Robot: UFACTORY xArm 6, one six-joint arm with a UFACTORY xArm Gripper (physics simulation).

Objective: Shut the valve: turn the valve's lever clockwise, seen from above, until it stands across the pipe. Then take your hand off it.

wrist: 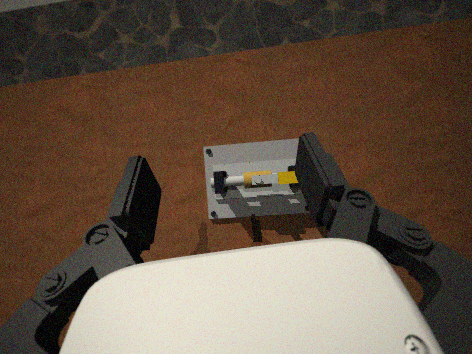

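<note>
My gripper [225, 163] in sight. Grey base plate [278, 149] too.
</note>
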